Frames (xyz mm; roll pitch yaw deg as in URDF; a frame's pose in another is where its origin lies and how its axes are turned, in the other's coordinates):
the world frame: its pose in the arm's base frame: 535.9 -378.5 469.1 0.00 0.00 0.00
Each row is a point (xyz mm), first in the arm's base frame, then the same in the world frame.
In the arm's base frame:
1: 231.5 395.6 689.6
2: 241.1 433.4 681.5
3: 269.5 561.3 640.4
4: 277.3 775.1 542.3
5: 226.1 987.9 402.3
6: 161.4 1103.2 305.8
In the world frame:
1: -304.4 774.1 220.5
2: -294.8 811.9 212.4
3: -266.4 939.8 171.3
4: -258.6 1153.6 73.2
5: -309.8 1366.4 -66.8
6: -374.5 1481.7 -163.3

